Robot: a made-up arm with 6 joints. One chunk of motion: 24 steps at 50 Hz.
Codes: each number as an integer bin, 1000 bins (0 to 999) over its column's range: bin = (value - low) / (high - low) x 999, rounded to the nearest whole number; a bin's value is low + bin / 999 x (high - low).
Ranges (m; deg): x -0.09..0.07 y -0.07..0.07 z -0.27..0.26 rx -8..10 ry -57..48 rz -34..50
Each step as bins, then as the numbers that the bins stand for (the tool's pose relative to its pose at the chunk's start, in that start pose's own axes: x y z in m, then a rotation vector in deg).
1 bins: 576 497 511 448 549 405
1 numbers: 0.0023 -0.0004 0.0011 0.07 0.70 0.05
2 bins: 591 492 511 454 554 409
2 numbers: 0.0047 -0.0011 0.0011 0.18 1.23 0.39
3 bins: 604 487 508 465 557 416
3 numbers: 0.0067 -0.0018 -0.0005 0.38 1.54 0.98
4 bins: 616 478 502 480 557 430
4 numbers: 0.0087 -0.0030 -0.0037 0.65 1.54 2.16
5 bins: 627 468 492 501 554 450
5 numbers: 0.0104 -0.0044 -0.0090 1.03 1.23 3.84
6 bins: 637 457 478 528 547 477
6 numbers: 0.0120 -0.0060 -0.0164 1.51 0.49 6.11
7 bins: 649 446 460 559 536 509
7 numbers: 0.0139 -0.0075 -0.0260 2.07 -0.66 8.80
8 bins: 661 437 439 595 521 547
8 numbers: 0.0159 -0.0088 -0.0371 2.72 -2.24 11.99
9 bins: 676 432 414 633 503 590
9 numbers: 0.0183 -0.0095 -0.0504 3.41 -4.13 15.61
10 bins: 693 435 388 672 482 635
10 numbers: 0.0210 -0.0090 -0.0642 4.11 -6.34 19.39
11 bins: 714 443 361 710 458 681
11 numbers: 0.0244 -0.0079 -0.0785 4.79 -8.86 23.26
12 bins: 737 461 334 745 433 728
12 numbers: 0.0280 -0.0054 -0.0928 5.42 -11.49 27.21
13 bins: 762 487 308 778 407 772
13 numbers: 0.0320 -0.0018 -0.1066 6.02 -14.22 30.91
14 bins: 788 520 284 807 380 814
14 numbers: 0.0362 0.0029 -0.1193 6.54 -17.06 34.44
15 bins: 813 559 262 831 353 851
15 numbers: 0.0402 0.0083 -0.1310 6.97 -19.90 37.56
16 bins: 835 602 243 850 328 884
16 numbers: 0.0437 0.0144 -0.1411 7.32 -22.53 40.33
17 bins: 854 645 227 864 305 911
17 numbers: 0.0468 0.0204 -0.1496 7.57 -24.94 42.60
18 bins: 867 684 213 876 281 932
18 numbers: 0.0489 0.0259 -0.1570 7.78 -27.47 44.37
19 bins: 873 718 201 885 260 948
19 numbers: 0.0498 0.0306 -0.1634 7.95 -29.67 45.71
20 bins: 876 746 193 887 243 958
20 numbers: 0.0503 0.0345 -0.1676 7.98 -31.46 46.55
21 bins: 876 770 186 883 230 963
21 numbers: 0.0503 0.0379 -0.1713 7.91 -32.83 46.97
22 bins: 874 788 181 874 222 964
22 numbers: 0.0500 0.0404 -0.1740 7.75 -33.67 47.06
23 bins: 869 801 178 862 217 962
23 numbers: 0.0492 0.0423 -0.1756 7.53 -34.19 46.89
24 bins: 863 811 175 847 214 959
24 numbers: 0.0482 0.0437 -0.1772 7.26 -34.51 46.64
